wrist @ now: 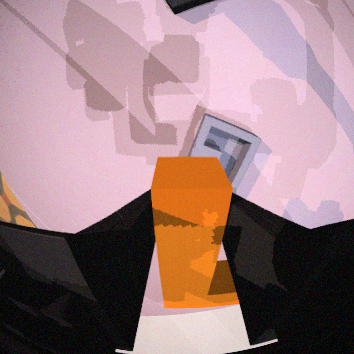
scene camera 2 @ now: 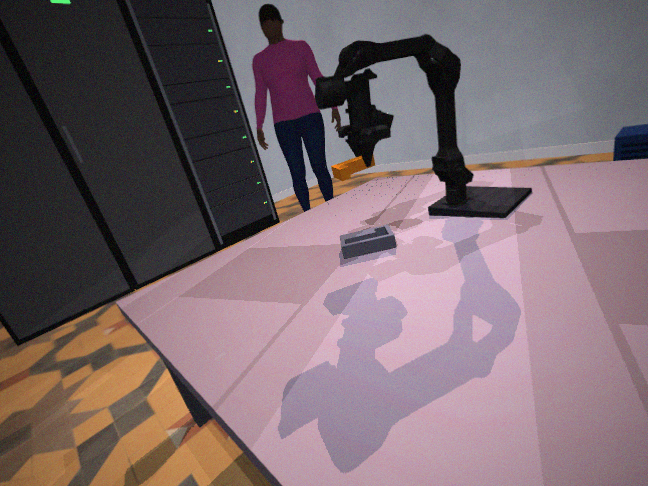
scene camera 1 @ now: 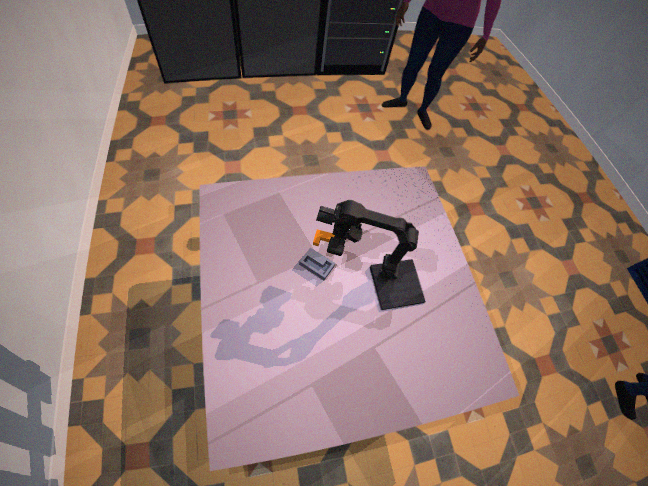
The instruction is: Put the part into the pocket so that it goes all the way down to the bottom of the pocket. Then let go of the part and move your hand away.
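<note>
The orange part is an angular piece, held in the air well above the table. My gripper is shut on it, with one black finger on each side in the wrist view. The part sticks out beyond the fingers. The grey block with the pocket in its top lies on the table, lower than the part and apart from it. In the wrist view the part hides the block's near end and some of the pocket.
The arm's dark base plate stands on the pink table top, to the right of the block in both scene views. Shadows of the arm fall across the table. A person and black cabinets stand beyond the table.
</note>
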